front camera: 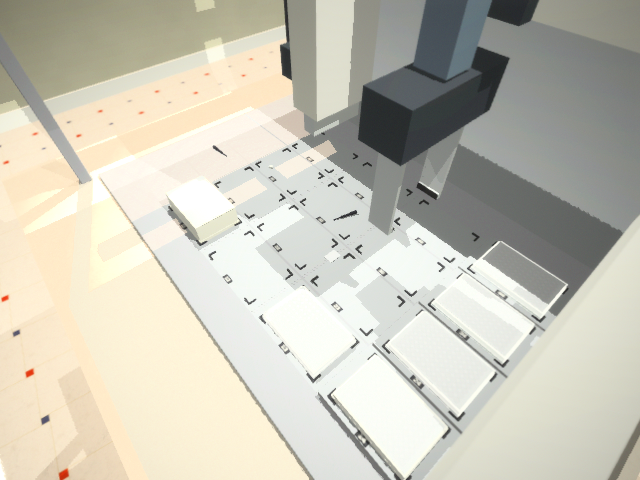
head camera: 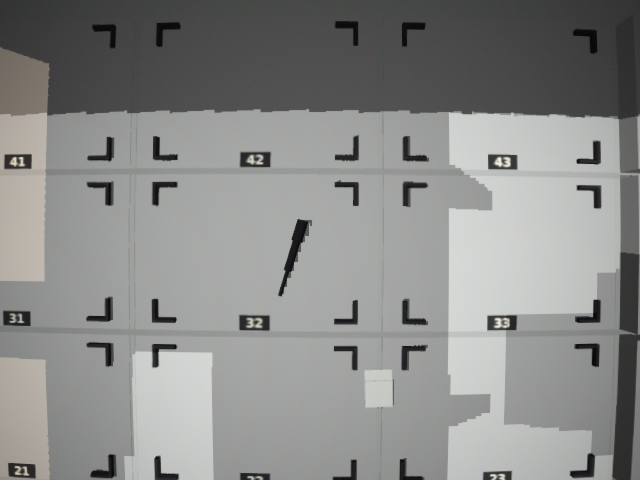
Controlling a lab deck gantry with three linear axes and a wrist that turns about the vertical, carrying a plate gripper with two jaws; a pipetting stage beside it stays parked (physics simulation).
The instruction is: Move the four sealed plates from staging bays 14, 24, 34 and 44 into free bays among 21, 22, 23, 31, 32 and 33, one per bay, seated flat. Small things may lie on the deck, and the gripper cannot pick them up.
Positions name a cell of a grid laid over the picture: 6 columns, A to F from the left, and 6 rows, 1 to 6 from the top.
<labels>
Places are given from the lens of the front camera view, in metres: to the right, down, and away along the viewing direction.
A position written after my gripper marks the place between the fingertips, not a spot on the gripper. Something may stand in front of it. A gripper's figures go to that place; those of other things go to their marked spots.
my gripper (front camera: D3): 0.12, -0.04, 0.51
sealed plate (front camera: C5): -0.01, 0.14, 0.54
</labels>
